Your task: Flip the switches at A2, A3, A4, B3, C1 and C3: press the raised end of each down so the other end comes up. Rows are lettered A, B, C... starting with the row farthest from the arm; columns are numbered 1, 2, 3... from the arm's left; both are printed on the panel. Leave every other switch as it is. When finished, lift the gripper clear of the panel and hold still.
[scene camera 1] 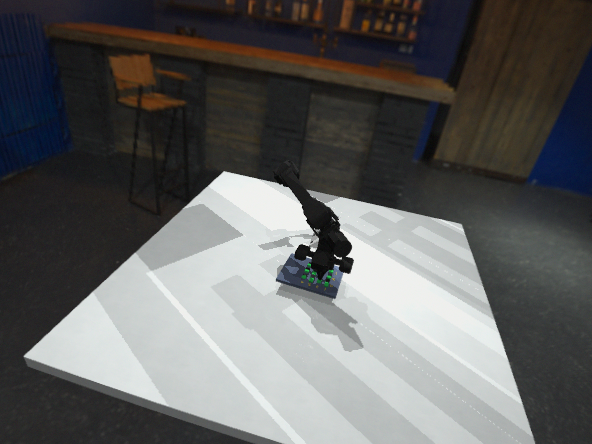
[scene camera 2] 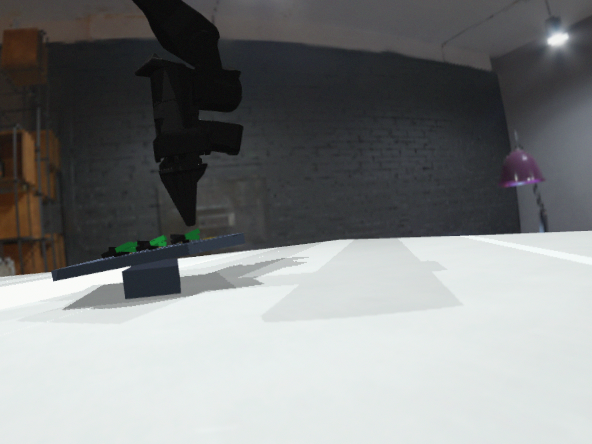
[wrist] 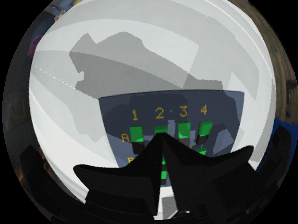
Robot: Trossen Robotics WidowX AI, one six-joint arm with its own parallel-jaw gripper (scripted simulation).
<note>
My gripper (scene camera 2: 191,225) is shut and holds nothing.
My gripper is seen too in scene camera 1 (scene camera 1: 319,279) and in the wrist view (wrist: 161,136).
</note>
